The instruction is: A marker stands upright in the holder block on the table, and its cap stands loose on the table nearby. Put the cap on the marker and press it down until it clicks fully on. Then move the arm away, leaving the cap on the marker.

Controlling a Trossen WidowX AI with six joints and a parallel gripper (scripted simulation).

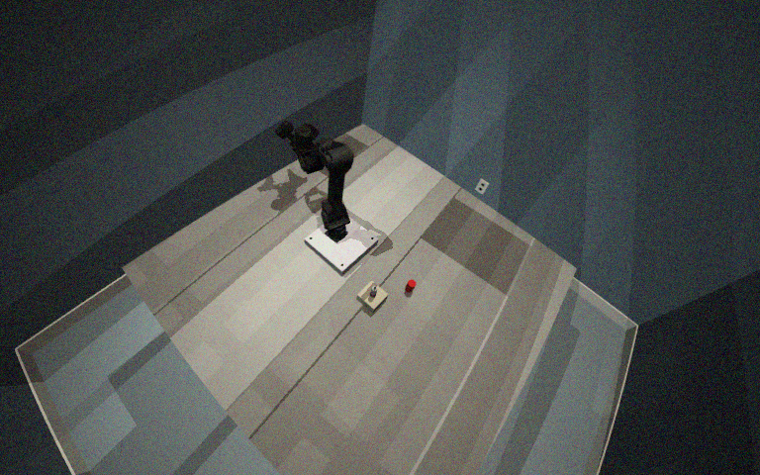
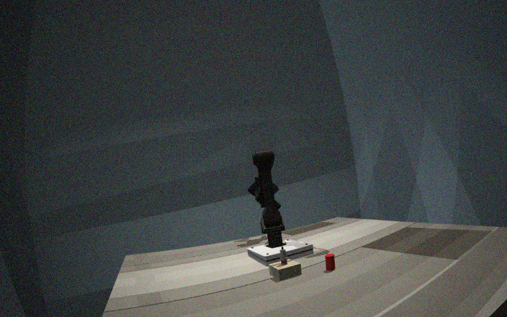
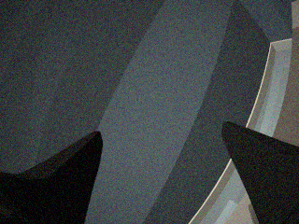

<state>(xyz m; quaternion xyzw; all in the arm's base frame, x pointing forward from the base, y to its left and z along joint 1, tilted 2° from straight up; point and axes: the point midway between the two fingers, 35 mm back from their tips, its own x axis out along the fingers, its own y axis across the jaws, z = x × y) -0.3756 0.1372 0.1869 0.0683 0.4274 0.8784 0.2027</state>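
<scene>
Right now my gripper tip is 750 mm short of the red cap, 120 mm to the left of it and 180 mm above it. The rest, counted from my gripper tip: holder block 680 mm ahead, 250 mm to the right, 190 mm below.
</scene>
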